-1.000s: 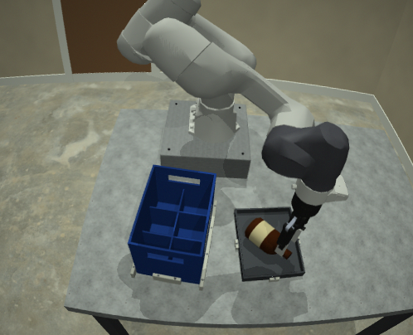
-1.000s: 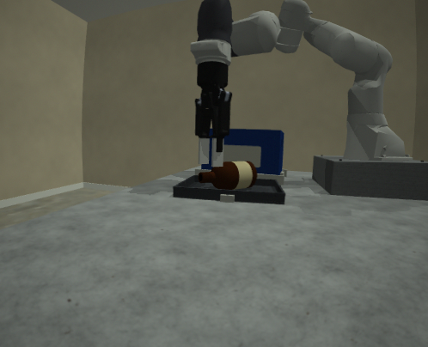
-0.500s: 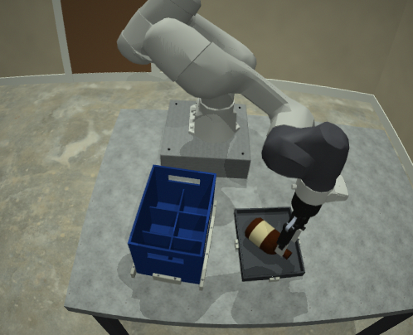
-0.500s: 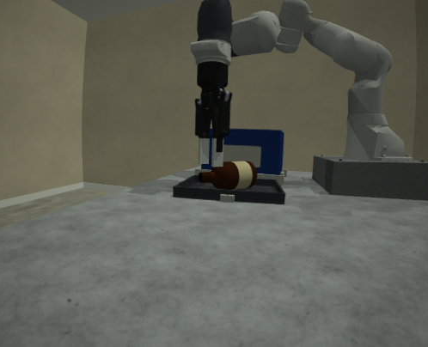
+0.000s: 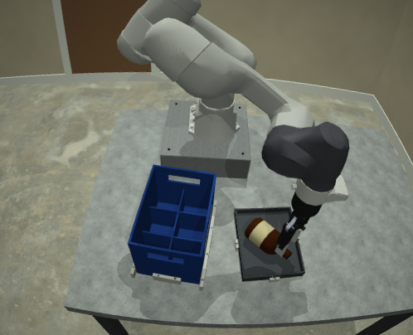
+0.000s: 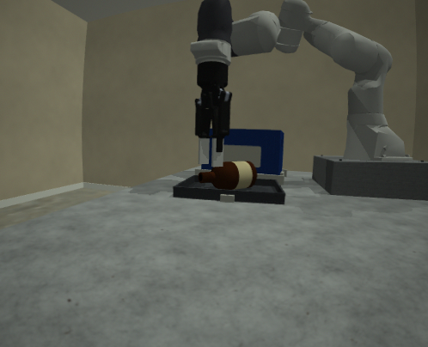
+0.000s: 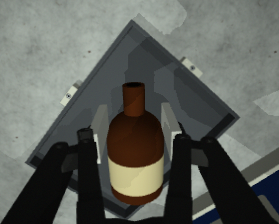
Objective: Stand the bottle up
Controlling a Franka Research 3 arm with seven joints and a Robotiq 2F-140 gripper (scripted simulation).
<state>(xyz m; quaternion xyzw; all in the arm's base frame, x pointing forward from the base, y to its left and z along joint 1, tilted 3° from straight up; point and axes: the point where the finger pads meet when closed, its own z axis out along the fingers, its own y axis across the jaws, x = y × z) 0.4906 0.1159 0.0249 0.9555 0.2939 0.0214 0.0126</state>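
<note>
The brown bottle is 6 cm below my hand, 4 cm behind it and 3 cm to the right of it. From my hand the other things lie so: blue crate: 30 cm to the right, 11 cm behind, 2 cm below; dark grey tray: 9 cm below, 6 cm behind, 2 cm to the right.
</note>
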